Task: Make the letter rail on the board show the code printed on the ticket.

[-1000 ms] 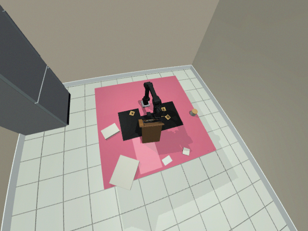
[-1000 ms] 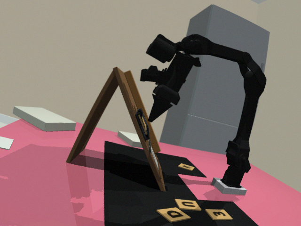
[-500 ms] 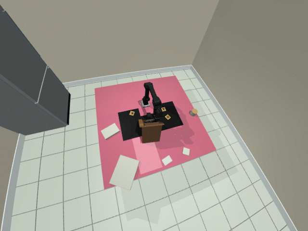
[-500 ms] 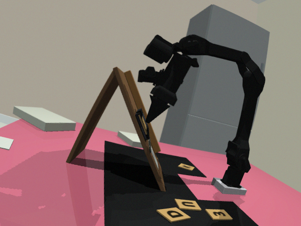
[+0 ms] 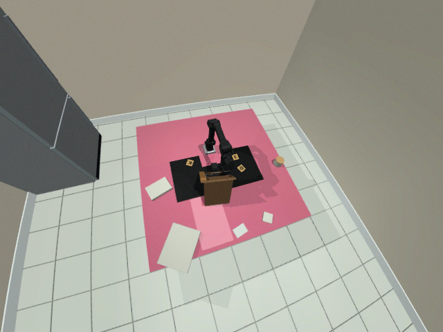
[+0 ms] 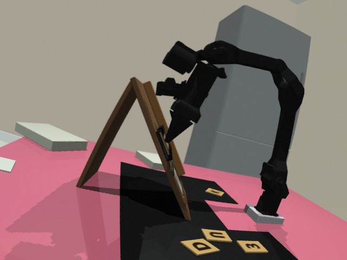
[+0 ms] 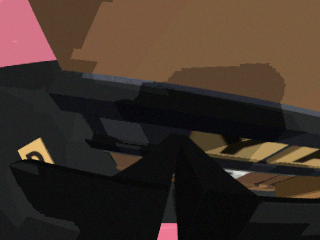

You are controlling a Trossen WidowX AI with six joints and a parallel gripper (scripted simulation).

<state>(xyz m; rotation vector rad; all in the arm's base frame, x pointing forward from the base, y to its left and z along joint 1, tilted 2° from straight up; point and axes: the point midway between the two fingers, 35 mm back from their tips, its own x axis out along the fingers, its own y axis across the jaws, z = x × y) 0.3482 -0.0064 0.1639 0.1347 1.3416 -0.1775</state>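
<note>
Now: the white ticket 9 cm below my gripper tip, 6 cm behind it and 4 cm to the right of it. From my gripper tip the other things lie so: black mat (16 cm below, 15 cm behind).
</note>
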